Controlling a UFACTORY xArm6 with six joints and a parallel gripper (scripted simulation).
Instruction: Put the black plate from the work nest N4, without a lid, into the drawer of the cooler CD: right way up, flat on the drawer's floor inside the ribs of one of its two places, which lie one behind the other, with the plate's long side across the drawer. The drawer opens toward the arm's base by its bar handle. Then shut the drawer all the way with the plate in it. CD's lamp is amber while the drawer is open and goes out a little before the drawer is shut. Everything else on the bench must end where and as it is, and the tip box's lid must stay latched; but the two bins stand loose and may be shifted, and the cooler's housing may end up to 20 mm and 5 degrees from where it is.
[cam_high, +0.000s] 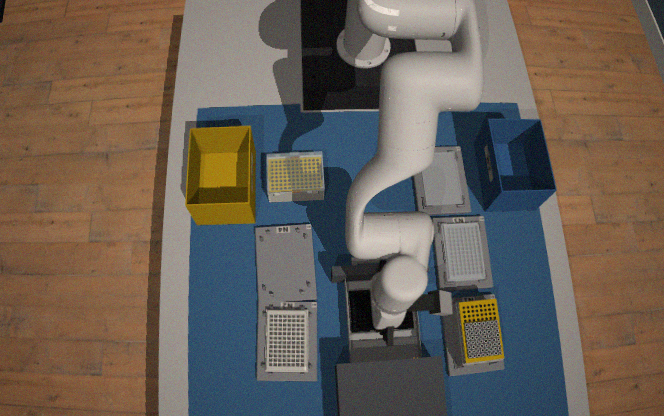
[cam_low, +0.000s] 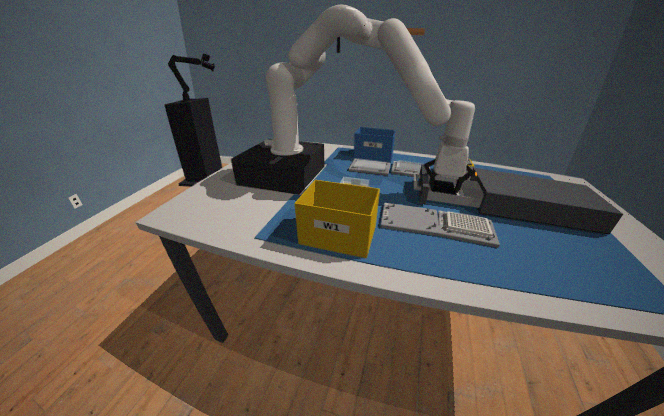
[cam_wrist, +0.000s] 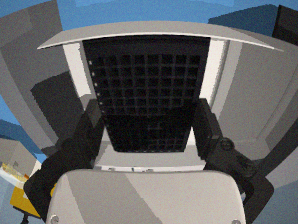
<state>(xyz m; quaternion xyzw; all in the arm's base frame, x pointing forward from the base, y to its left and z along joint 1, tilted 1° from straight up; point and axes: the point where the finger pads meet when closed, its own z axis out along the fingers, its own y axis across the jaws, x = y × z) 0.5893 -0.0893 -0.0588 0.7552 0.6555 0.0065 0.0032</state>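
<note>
Now: the black plate 1 cm below my hand. Also, from my hand: blue bin: 25 cm behind, 37 cm to the left; yellow bin W1: 34 cm behind, 27 cm to the right; cooler drawer: 3 cm ahead, 1 cm below.
</note>
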